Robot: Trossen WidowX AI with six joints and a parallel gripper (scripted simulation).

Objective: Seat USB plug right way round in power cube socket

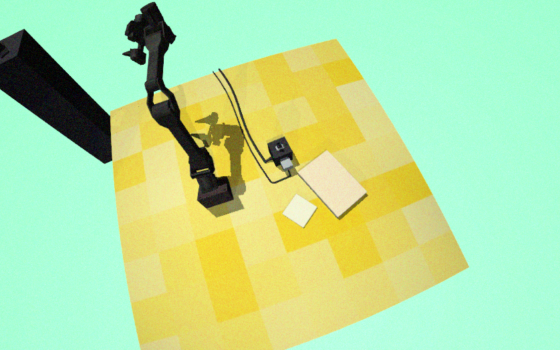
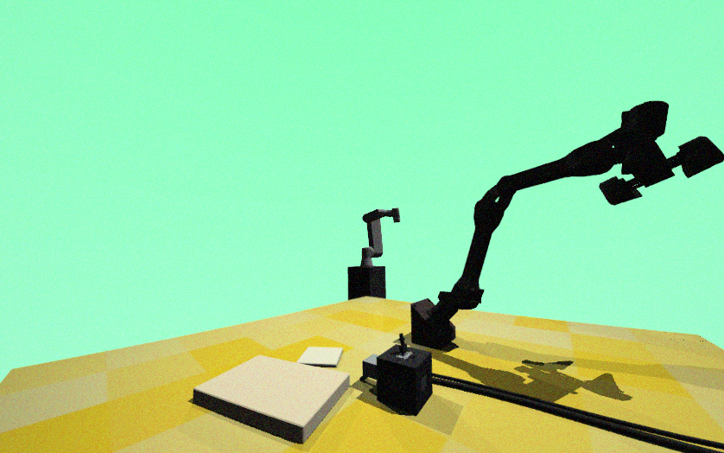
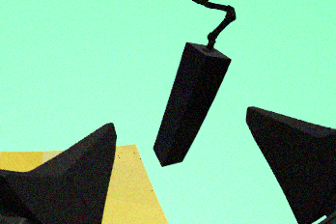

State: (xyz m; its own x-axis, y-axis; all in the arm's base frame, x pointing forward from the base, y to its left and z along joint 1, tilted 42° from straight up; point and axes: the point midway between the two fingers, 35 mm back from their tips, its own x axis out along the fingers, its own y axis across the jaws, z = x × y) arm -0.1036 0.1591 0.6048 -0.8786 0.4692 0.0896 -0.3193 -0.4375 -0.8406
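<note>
The USB plug is 43 cm ahead of my gripper tip, 48 cm to the right of it and 32 cm below it. From my gripper tip the other things lie so: beige box: 58 cm ahead, 68 cm to the right, 40 cm below; then pad: 42 cm ahead, 73 cm to the right, 41 cm below; then USB socket: 43 cm ahead, 48 cm to the right, 34 cm below.
</note>
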